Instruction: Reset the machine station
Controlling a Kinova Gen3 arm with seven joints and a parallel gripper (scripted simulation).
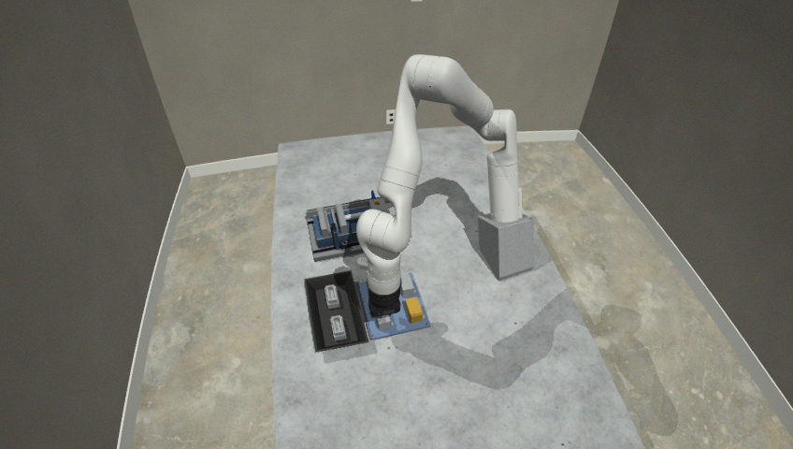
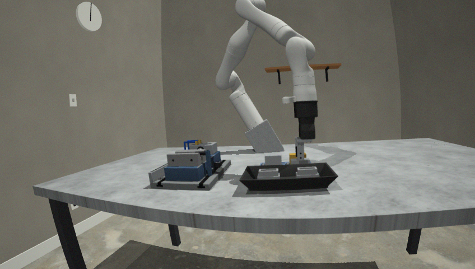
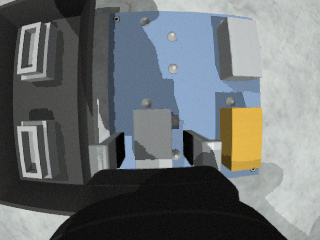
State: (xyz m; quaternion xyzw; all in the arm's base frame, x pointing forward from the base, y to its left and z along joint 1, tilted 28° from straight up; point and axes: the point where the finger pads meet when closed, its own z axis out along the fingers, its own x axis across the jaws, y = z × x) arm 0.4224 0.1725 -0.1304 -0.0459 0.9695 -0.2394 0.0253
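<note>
The yellow brass blank is 90 mm behind my hand, 40 mm below it and 10 mm to the right of it. Round my hand: vise: 350 mm to the right, 40 mm ahead, 20 mm below.
</note>
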